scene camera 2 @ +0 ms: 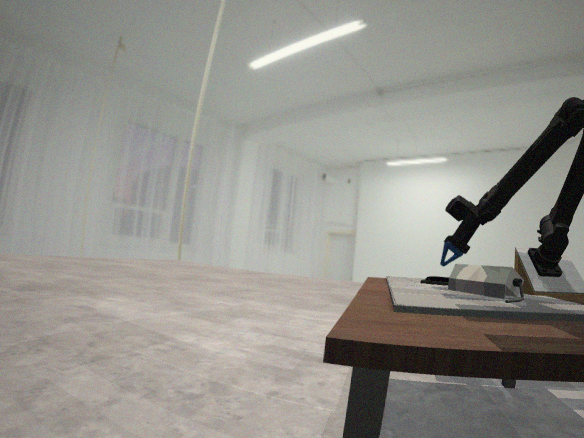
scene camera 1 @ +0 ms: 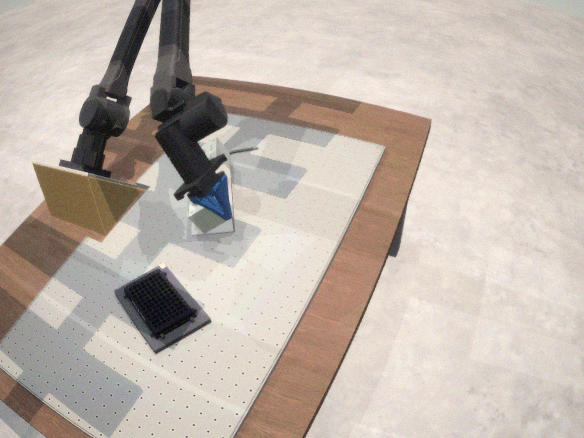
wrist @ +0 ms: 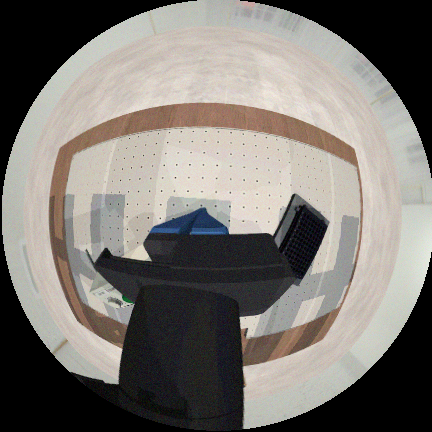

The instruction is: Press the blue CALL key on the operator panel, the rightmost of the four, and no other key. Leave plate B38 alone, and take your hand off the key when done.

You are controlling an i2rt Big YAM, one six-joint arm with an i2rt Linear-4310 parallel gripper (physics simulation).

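Places are measured from the arm's base along level axes (x ahead, y left, z up), in centimetres.
Where they show: gripper, fingertip midpoint: (scene camera 2: 441,265) (scene camera 1: 229,218) (wrist: 202,212); arm's base, link origin: (scene camera 2: 543,263) (scene camera 1: 84,172).
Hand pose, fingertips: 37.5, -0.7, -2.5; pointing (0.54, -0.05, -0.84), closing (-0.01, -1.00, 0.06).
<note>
Things, the pixels of their top centre, and the offset from my fingertips, as dx, dy, dz. "spot": a spot on its surface instead. Level surfaces: height alone.
- operator panel, top centre: (wrist: 123,288) (scene camera 1: 208,166) (scene camera 2: 484,265) -10.5, +12.1, +0.9
- Plate B38, top centre: (scene camera 1: 156,299) (wrist: 304,244) (scene camera 2: 444,277) -6.6, -18.2, -4.9
- perforated light board, surface height: dz -7.5
- wooden table, surface height: dz -8.8
- grey cable, surface spot: (scene camera 1: 244,150) spot: -10.9, +29.8, -7.1
The operator panel (scene camera 1: 212,223) (scene camera 2: 477,288) is a pale, slope-topped box under my gripper in scene camera 1. In the wrist view part of the panel (wrist: 106,296) shows at the lower left, with a green key (wrist: 128,298) half hidden by the gripper body. The blue CALL key cannot be made out. My gripper (scene camera 1: 230,218) (scene camera 2: 443,263) (wrist: 202,212) is shut and empty, its blue fingertips together. In scene camera 2 they are beside the panel's left end, with a gap. Plate B38 (scene camera 1: 159,301) (wrist: 306,239), a dark gridded plate, sits on a grey holder, apart from the gripper; its label is unreadable.
The perforated light board (scene camera 1: 280,310) (wrist: 200,170) lies on the wooden table (scene camera 1: 325,320) (scene camera 2: 425,330). A grey cable (scene camera 1: 244,150) leaves the panel's back. The arm's base (scene camera 2: 546,262) is mounted on a tan-sided wedge (scene camera 1: 75,202) behind the board's left edge in scene camera 1.
</note>
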